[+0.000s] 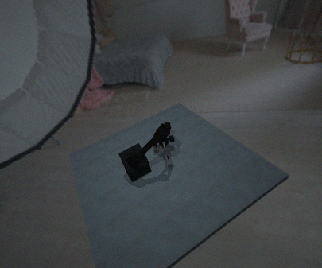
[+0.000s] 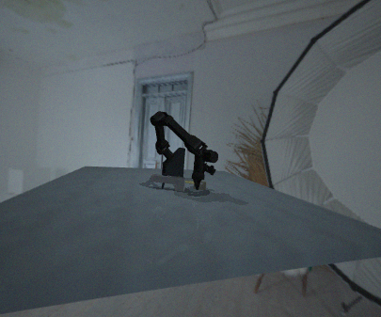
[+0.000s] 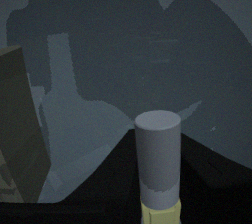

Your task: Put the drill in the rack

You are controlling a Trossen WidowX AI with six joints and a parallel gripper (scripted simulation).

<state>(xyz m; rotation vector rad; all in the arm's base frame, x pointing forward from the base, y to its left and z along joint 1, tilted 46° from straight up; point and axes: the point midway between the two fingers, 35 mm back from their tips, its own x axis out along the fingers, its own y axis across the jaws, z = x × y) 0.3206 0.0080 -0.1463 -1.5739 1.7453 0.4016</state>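
Now: gripper tip 40 mm to the left of the drill, 40 mm below it and 10 mm past it. From my gripper tip the other things lie so: grey sleeve 150 mm to the right, 50 mm behind, 30 mm above.
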